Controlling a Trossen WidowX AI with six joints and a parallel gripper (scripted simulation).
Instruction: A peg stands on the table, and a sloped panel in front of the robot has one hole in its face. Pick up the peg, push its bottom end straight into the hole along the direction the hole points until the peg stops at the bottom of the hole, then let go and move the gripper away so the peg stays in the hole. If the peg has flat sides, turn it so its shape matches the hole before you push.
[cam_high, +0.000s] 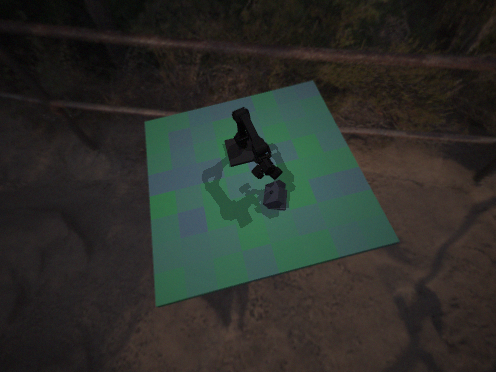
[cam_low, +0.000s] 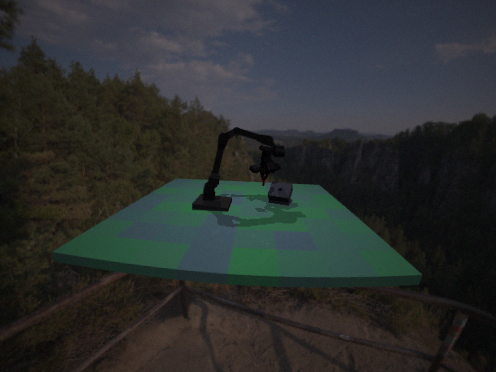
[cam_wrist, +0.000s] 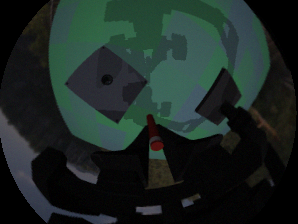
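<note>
Right now the panel is 110 mm ahead of my gripper tip, 70 mm below it and 20 mm to the right of it. The rest, counted from my gripper tip: dark red peg: 20 mm above.
</note>
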